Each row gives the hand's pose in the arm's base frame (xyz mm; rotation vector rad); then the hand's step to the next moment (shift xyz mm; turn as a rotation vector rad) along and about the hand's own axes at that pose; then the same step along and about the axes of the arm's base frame.
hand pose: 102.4 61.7 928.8 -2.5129 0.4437 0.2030
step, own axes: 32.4 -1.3 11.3 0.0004 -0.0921 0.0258
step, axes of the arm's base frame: 30.2 -1.3 -16.4 0.0319 0.0863 0.0260
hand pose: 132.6 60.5 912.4 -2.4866 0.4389 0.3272
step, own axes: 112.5 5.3 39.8 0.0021 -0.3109 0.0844
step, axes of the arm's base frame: 95.7 -7.2 -71.1 0.1088 0.2897 0.0897
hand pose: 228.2 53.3 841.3 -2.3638 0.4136 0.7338
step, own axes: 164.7 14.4 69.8 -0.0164 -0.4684 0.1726
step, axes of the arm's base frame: 96.7 16.3 -150.3 0.1302 0.4678 0.1171
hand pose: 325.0 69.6 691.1 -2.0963 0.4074 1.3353
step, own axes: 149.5 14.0 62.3 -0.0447 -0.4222 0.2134
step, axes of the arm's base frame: 14.6 39.0 -157.1 0.0633 0.4567 0.1148
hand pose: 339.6 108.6 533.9 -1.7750 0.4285 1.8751
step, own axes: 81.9 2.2 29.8 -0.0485 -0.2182 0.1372
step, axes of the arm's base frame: -26.4 27.3 -78.5 0.0107 0.2472 0.0869
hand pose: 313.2 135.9 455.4 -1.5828 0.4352 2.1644
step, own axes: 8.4 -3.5 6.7 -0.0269 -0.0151 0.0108
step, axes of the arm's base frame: -5.9 7.5 -6.0 0.0058 0.0142 0.0289
